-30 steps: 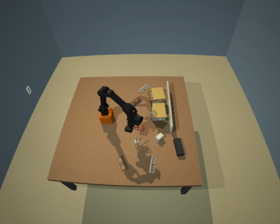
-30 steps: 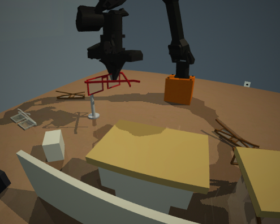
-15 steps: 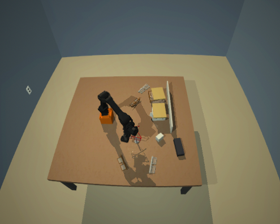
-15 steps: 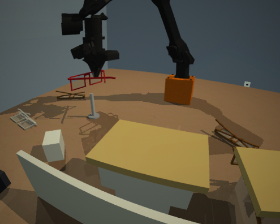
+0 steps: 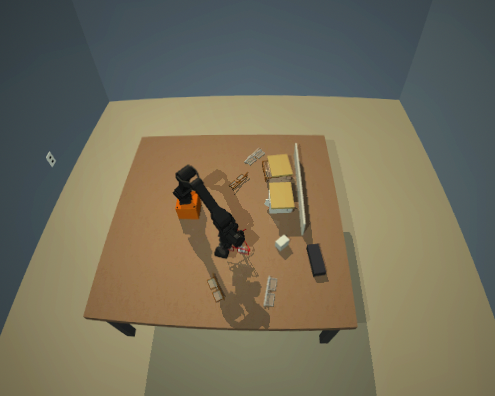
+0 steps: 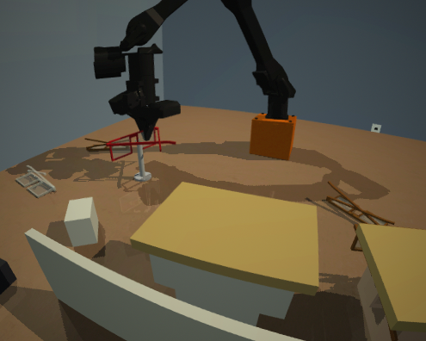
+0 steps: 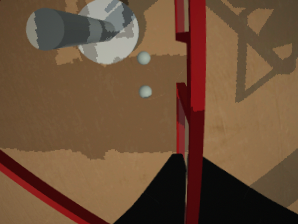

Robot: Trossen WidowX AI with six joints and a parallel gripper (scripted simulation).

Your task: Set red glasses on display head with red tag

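Right now my gripper tip is 60 mm short of the grey post, 20 mm to the right of it and 40 mm above it. The rest, counted from my gripper tip: white cube: 270 mm ahead, 30 mm to the left, 40 mm below; then black box: 430 mm ahead, 70 mm to the right, 50 mm below; then tall white panel: 410 mm ahead, 390 mm to the left, 10 mm below.
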